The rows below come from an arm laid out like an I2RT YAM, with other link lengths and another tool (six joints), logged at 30 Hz.
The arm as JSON. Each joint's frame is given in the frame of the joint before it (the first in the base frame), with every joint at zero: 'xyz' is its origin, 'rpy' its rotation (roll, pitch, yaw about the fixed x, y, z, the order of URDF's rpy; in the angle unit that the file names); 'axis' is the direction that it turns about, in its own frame. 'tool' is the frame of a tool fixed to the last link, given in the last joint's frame.
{
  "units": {
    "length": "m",
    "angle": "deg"
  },
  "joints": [
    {
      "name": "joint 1",
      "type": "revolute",
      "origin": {
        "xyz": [
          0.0,
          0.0,
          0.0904
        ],
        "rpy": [
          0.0,
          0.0,
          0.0
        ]
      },
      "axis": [
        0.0,
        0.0,
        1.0
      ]
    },
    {
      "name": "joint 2",
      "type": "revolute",
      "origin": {
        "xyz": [
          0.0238,
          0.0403,
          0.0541
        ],
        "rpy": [
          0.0,
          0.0,
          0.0
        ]
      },
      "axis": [
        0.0,
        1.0,
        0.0
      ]
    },
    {
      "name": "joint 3",
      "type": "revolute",
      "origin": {
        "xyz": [
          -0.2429,
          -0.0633,
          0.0
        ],
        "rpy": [
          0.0,
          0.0,
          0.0
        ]
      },
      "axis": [
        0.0,
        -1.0,
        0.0
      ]
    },
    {
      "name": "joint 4",
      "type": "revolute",
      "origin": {
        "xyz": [
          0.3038,
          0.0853,
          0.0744
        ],
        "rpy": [
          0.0,
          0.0,
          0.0
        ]
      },
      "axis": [
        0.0,
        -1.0,
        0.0
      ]
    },
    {
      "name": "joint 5",
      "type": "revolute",
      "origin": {
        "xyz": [
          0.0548,
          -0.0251,
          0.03
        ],
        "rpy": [
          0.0,
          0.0,
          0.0
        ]
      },
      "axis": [
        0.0,
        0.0,
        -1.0
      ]
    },
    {
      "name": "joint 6",
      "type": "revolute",
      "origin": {
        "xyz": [
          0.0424,
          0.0,
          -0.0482
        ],
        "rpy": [
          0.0,
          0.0,
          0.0
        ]
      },
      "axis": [
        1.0,
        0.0,
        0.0
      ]
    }
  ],
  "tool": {
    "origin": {
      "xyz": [
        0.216,
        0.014,
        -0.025
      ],
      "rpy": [
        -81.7,
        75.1,
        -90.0
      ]
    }
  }
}
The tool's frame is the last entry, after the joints.
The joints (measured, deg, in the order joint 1, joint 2, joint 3, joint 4, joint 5, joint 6), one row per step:
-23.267 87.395 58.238 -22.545 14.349 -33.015
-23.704 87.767 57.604 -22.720 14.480 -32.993
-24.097 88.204 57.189 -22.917 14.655 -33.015
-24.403 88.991 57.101 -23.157 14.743 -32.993
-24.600 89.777 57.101 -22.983 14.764 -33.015
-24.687 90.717 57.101 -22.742 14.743 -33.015
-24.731 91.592 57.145 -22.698 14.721 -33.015
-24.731 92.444 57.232 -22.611 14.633 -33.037
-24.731 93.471 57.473 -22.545 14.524 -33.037
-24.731 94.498 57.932 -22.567 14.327 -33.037
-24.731 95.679 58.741 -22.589 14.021 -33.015
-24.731 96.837 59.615 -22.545 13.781 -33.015
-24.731 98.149 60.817 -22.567 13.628 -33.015
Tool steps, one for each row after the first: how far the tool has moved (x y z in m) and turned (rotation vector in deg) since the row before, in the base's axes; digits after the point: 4 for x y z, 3 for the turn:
-0.0070 -0.0014 -0.0082 0.385 1.114 -0.534
-0.0060 -0.0016 -0.0069 0.287 1.026 -0.480
-0.0045 -0.0010 -0.0071 0.402 1.036 -0.374
-0.0017 -0.0010 -0.0054 0.229 0.574 -0.191
-0.0013 -0.0001 -0.0065 0.307 0.628 -0.075
-0.0017 0.0005 -0.0061 0.346 0.707 -0.032
-0.0009 0.0008 -0.0056 0.343 0.595 0.065
-0.0005 0.0007 -0.0058 0.385 0.615 0.057
0.0007 0.0006 -0.0046 0.400 0.465 0.102
0.0027 0.0002 -0.0034 0.412 0.238 0.138
0.0033 -0.0004 -0.0027 0.289 0.131 0.121
0.0045 -0.0014 -0.0017 0.175 0.065 0.077

